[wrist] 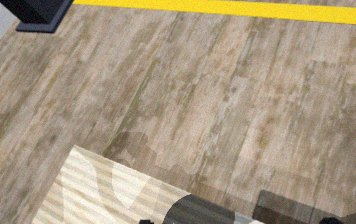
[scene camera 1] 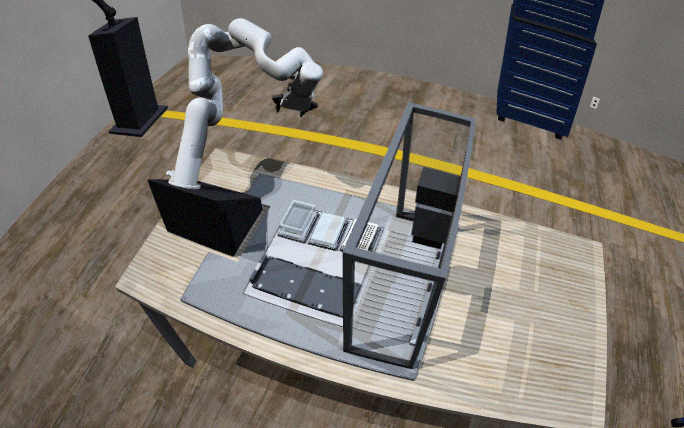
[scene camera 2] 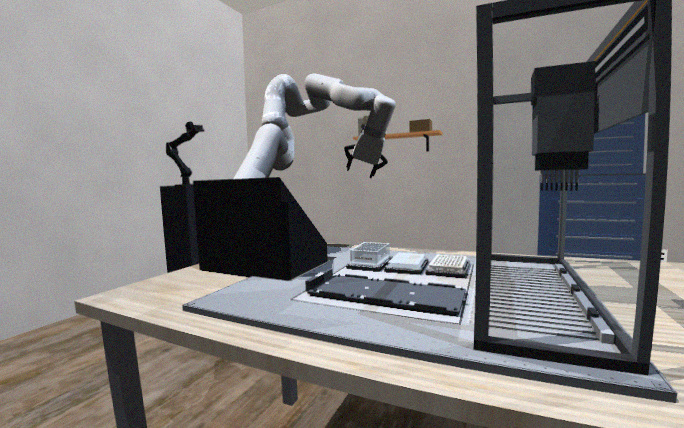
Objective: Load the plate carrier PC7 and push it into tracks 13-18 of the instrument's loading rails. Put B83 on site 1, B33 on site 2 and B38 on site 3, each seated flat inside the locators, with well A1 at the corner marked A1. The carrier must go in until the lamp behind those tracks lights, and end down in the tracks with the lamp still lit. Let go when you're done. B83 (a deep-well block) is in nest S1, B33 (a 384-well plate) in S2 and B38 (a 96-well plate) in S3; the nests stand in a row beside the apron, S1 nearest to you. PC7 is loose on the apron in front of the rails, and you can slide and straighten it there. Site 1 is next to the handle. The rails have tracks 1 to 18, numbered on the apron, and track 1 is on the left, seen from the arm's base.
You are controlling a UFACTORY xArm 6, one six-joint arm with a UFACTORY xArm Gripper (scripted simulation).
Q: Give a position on a frame post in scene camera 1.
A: At 347, 263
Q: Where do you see a deep-well block B83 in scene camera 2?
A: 368, 253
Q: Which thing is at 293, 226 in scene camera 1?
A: A deep-well block B83.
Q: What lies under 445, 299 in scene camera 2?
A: A dark carrier PC7.
